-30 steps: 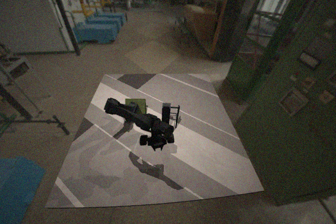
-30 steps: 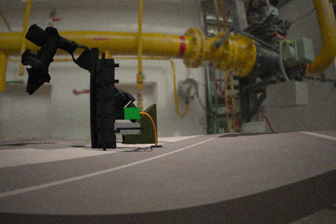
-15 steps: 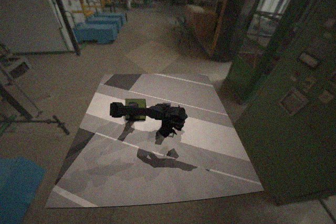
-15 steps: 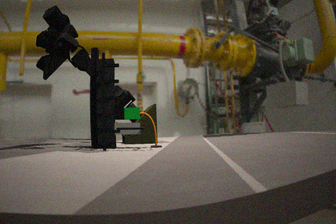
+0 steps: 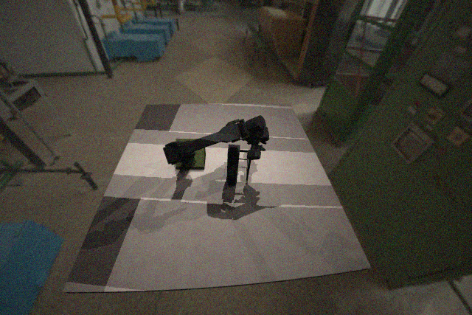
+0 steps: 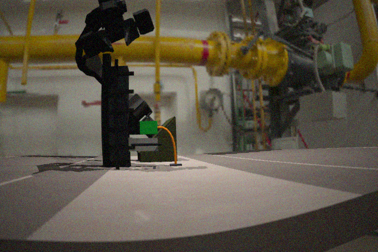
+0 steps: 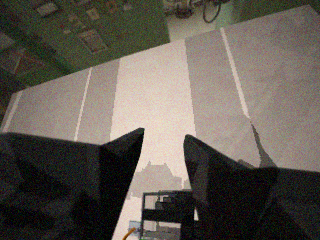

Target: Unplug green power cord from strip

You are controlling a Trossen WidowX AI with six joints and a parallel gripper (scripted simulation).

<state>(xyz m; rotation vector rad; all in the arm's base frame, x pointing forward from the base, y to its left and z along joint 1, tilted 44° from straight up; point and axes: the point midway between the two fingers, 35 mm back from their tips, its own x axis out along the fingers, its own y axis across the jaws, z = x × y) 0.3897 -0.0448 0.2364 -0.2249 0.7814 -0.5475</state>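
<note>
My gripper tip is 16 cm above the green plug, 13 cm past it and 8 cm to the right of it.
</note>
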